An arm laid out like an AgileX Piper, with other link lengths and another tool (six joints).
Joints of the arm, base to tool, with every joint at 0 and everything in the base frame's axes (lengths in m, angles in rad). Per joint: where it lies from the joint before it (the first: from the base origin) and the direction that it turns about. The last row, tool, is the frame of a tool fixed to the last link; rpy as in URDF.
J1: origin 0 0 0.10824 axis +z
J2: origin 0 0 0 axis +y
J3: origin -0.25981 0 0.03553 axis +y
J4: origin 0.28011 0 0.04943 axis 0.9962 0 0.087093
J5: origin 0 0 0 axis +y
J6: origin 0.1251 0 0.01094 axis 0.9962 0 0.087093
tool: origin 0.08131 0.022 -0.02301 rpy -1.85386 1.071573 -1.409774
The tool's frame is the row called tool.
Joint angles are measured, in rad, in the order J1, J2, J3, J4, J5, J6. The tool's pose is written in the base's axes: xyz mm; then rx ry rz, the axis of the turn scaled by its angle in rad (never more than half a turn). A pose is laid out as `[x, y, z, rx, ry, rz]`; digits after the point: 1 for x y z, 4 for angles.
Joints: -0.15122 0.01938 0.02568 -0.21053 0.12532 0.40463
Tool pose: [226.3, -12.2, 144.0, -0.4474, 1.7185, 0.0317]
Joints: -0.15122 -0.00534 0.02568 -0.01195 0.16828 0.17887
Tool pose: [223.4, -7.5, 139.6, -0.4886, 1.7391, 0.0371]
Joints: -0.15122 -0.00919 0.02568 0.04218 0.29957 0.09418
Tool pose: [215.5, -4.1, 113.8, -0.5205, 1.8625, 0.0753]
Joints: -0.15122 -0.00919 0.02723 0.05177 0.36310 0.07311
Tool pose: [210.4, -2.5, 100.8, -0.5329, 1.9243, 0.0985]
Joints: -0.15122 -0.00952 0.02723 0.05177 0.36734 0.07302
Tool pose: [210.0, -2.4, 100.0, -0.5330, 1.9280, 0.1002]
